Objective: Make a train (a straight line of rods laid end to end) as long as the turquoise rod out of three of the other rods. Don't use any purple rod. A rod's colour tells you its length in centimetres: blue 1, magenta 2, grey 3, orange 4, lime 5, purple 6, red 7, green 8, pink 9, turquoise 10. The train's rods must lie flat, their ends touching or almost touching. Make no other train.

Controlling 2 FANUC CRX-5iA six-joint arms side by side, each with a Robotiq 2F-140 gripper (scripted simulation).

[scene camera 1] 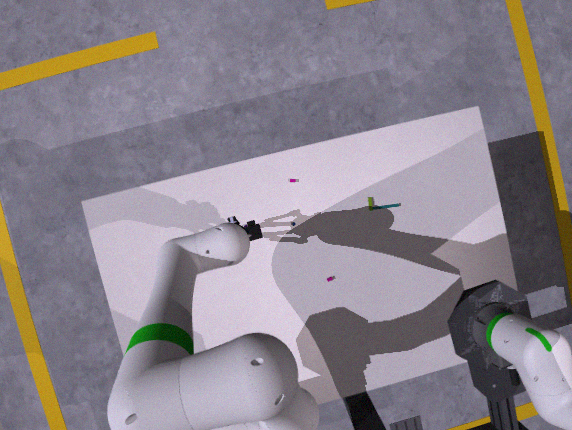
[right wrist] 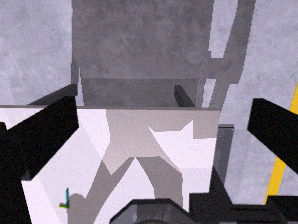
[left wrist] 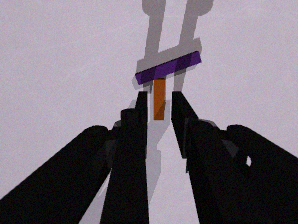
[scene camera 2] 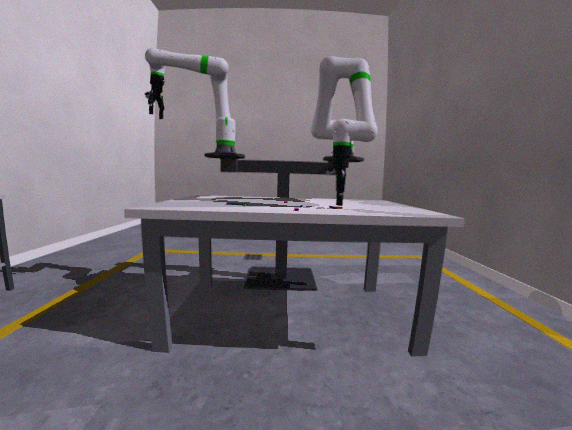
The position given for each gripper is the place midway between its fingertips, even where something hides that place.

In view: the left gripper [left wrist: 159,105], the right gripper [right wrist: 162,113] and a purple rod [left wrist: 193,58].
The right wrist view does not show the purple rod: it is out of frame.
